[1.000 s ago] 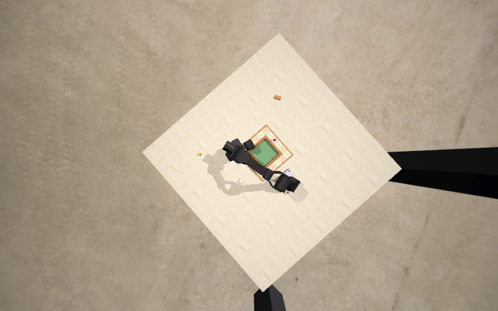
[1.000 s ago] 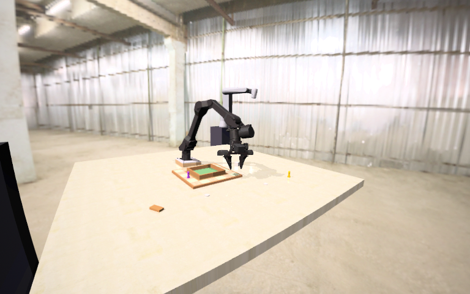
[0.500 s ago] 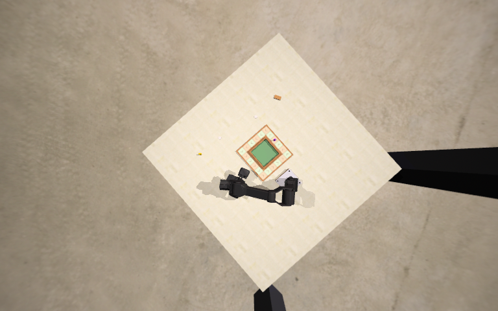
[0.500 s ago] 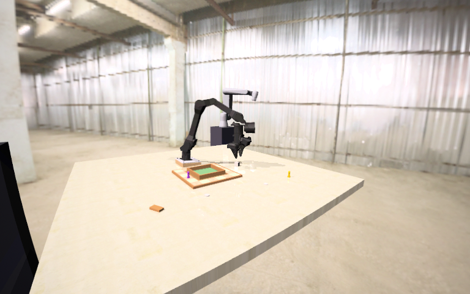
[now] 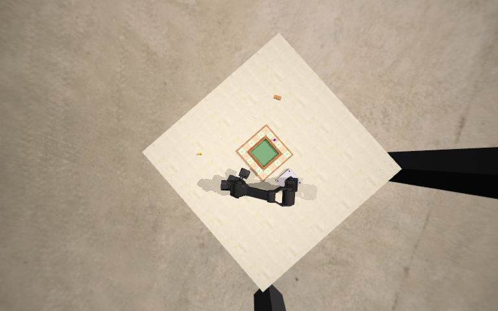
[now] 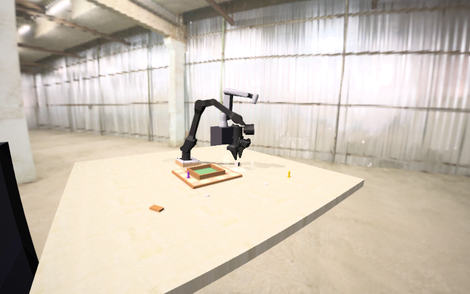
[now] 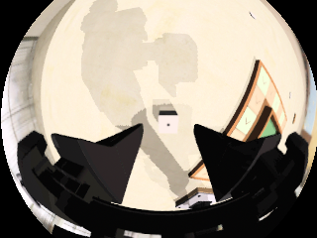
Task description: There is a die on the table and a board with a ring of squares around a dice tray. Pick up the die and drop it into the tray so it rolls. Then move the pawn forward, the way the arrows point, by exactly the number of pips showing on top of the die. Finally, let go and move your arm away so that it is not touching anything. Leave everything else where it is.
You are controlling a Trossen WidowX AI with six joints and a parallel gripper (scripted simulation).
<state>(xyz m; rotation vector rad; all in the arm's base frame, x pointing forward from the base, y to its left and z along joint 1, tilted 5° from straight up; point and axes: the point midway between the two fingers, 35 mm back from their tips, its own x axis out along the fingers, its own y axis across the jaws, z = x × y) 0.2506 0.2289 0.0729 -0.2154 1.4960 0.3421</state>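
Now: the white die 3 cm below my gripper tip. From my gripper tip the other things lie so: green tray (25 cm to the right, 4 cm below, 2 cm ahead); then yellow pawn (33 cm ahead, 7 cm to the left, 3 cm below); then purple pawn (37 cm to the right, 3 cm ahead, 2 cm below).
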